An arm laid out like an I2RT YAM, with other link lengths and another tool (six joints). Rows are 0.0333 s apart.
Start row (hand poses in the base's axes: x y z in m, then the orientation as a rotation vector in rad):
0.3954 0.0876 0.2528 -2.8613 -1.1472 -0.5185
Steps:
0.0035 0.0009 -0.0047 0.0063 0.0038 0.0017
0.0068 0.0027 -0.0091 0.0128 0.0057 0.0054
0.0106 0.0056 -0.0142 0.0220 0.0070 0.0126
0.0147 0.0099 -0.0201 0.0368 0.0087 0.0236
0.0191 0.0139 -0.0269 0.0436 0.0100 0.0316
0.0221 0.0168 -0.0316 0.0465 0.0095 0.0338
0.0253 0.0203 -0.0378 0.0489 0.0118 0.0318
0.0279 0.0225 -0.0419 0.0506 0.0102 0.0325
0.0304 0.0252 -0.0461 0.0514 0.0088 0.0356
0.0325 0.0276 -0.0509 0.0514 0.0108 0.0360
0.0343 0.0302 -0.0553 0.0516 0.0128 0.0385
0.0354 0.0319 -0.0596 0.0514 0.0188 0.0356
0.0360 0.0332 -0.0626 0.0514 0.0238 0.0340
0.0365 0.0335 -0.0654 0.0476 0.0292 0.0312
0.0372 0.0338 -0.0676 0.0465 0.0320 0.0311
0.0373 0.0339 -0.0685 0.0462 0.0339 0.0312
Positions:
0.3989 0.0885 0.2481 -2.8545 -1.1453 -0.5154
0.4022 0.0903 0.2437 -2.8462 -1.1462 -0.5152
0.4060 0.0932 0.2386 -2.8332 -1.1503 -0.5169
0.4101 0.0975 0.2327 -2.8127 -1.1562 -0.5201
0.4145 0.1015 0.2259 -2.8011 -1.1627 -0.5206
0.4175 0.1044 0.2212 -2.7971 -1.1640 -0.5225
0.4207 0.1079 0.2150 -2.7964 -1.1595 -0.5202
0.4233 0.1101 0.2109 -2.7946 -1.1597 -0.5232
0.4258 0.1128 0.2067 -2.7918 -1.1636 -0.5254
0.4279 0.1152 0.2019 -2.7913 -1.1638 -0.5225
0.4297 0.1178 0.1975 -2.7892 -1.1667 -0.5195
0.4308 0.1195 0.1932 -2.7911 -1.1621 -0.5108
0.4314 0.1208 0.1902 -2.7919 -1.1592 -0.5035
0.4319 0.1211 0.1874 -2.7966 -1.1569 -0.4941
0.4326 0.1214 0.1852 -2.7974 -1.1570 -0.4896
0.4327 0.1215 0.1843 -2.7974 -1.1570 -0.4867

